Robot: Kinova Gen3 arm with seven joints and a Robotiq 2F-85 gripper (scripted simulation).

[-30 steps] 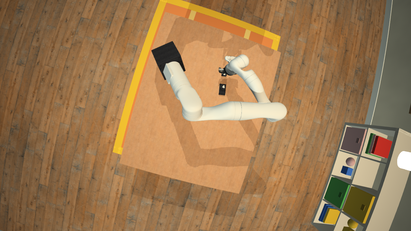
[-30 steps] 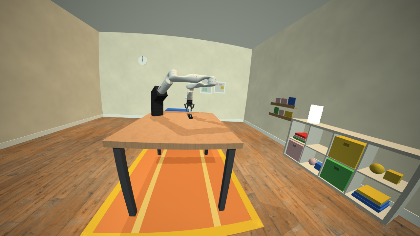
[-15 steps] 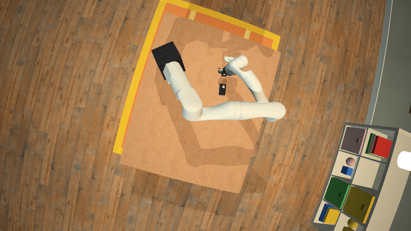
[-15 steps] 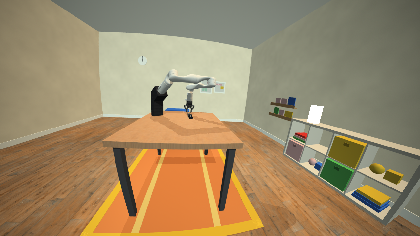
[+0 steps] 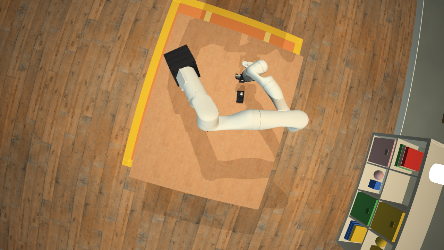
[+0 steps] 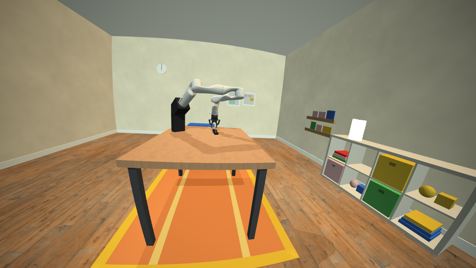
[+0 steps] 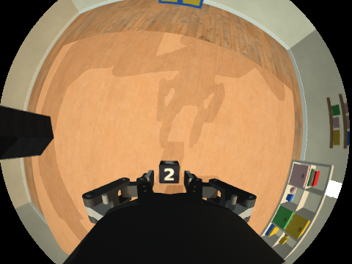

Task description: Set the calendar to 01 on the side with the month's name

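Right now the black digit cube is 40 mm below my hand. Round my hand: black calendar tray (110 mm to the right, 50 mm below, 20 mm behind).
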